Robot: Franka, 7 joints.
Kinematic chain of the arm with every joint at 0, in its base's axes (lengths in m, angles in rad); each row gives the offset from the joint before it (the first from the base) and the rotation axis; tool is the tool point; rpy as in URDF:
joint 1: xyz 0 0 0.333 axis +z
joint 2: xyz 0 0 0 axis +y
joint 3: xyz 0 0 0.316 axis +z
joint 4: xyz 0.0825 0 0 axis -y
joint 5: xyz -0.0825 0 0.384 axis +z
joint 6: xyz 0 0 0 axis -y
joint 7: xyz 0.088 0 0 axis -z
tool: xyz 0 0 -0.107 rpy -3.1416 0 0
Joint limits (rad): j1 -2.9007..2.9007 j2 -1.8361..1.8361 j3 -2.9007..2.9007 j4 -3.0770..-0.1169 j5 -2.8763..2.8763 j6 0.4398..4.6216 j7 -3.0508..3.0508
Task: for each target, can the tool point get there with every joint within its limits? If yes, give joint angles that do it. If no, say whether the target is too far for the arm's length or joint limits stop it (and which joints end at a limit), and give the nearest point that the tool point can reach.
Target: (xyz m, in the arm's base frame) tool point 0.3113 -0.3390 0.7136
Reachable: yes | joints -1.5973 -0.1044 0.4300 -1.6680 -1.6948 4.0430 1.8444
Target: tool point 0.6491 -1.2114 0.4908
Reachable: no: too far | nearest point 0.4025 -0.7512 0.4309 | short by 0.525 m
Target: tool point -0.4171 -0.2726 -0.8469
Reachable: no: too far | nearest point -0.3291 -0.2151 -0.3493 | short by 0.509 m
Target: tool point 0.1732 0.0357 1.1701
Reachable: yes | joints 1.5446 0.1668 -2.0291 -0.3844 -1.8464 2.3563 1.9156
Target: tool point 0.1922 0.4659 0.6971
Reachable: yes | joints 2.4647 -0.5737 -0.9586 -1.7725 -0.2631 1.9130 -1.9338
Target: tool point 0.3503 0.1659 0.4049
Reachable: yes | joints -1.4290 1.2891 1.6346 -2.6400 -1.8315 3.0676 -0.4134
